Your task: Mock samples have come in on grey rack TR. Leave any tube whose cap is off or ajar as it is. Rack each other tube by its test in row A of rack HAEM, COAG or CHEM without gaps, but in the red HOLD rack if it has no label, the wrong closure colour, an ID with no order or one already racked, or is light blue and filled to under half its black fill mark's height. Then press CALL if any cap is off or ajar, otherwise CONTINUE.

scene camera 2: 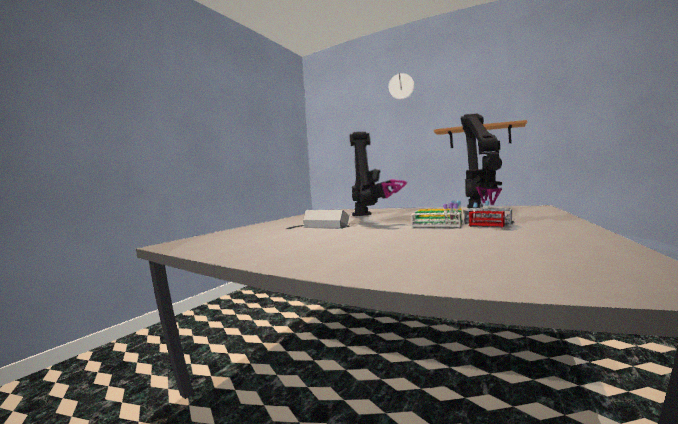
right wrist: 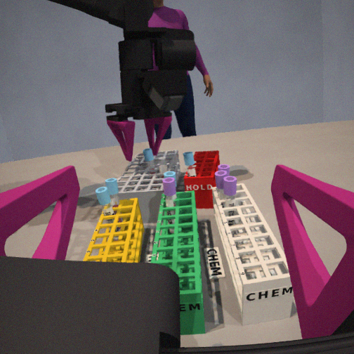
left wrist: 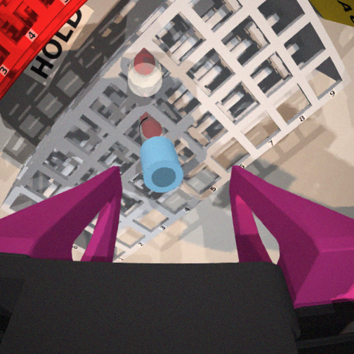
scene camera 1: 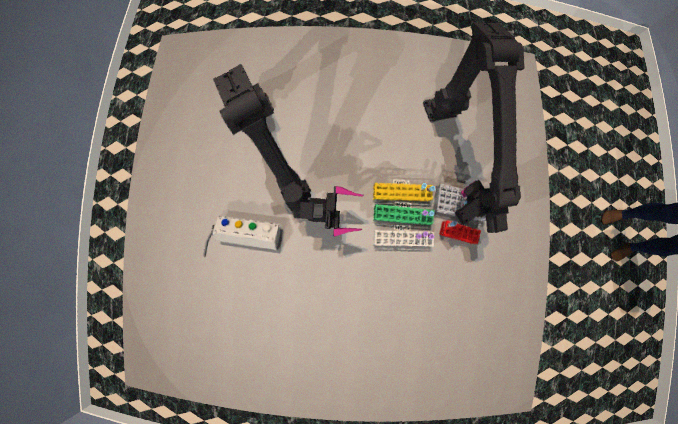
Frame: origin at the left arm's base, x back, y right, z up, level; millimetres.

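Seen in the pictures: left gripper, fingertip midpoint: point(scene camera 2: 488, 204) point(scene camera 1: 467, 199); right gripper, fingertip midpoint: point(scene camera 2: 403, 184) point(scene camera 1: 362, 212); left arm's base at its link origin: point(scene camera 1: 440, 109); right arm's base at its link origin: point(scene camera 2: 361, 214).
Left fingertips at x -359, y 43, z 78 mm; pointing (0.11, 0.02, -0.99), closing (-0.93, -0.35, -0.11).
Pixels of each thing's middle, then the offset from my left fingertips to it.
- rack at the middle of its body: point(scene camera 1: 460, 232) point(scene camera 2: 486, 218) dz -50, dx -102, dy +41 mm
- white button box at the middle of its body: point(scene camera 1: 246, 232) point(scene camera 2: 325, 218) dz -37, dx +90, dy +749 mm
My left gripper point(left wrist: 175, 177) point(scene camera 2: 490, 201) point(right wrist: 141, 157) is open, pointing down over grey rack TR point(left wrist: 327, 42) point(right wrist: 145, 202). A light blue capped tube point(left wrist: 161, 165) point(right wrist: 148, 154) stands upright in TR, lower than and between the fingertips. Beside it a tube point(left wrist: 145, 75) shows a whitish top without a coloured cap and red contents. Red HOLD rack point(scene camera 1: 465, 235) point(right wrist: 200, 197) holds one light blue tube point(right wrist: 188, 158). The yellow COAG rack point(right wrist: 131, 202) holds two light blue tubes. The green rack point(right wrist: 192, 320) holds one purple and one light blue. White CHEM rack point(right wrist: 267, 305) holds three purple. My right gripper point(scene camera 1: 362, 212) point(right wrist: 174, 176) is wide open and empty.
A white button box point(scene camera 1: 247, 239) point(scene camera 2: 325, 219) with blue, yellow, green and white buttons stands left of my right arm in scene camera 1; its lettering is unreadable. The left forearm overhangs TR's right side there. A person point(right wrist: 172, 20) stands beyond the table.
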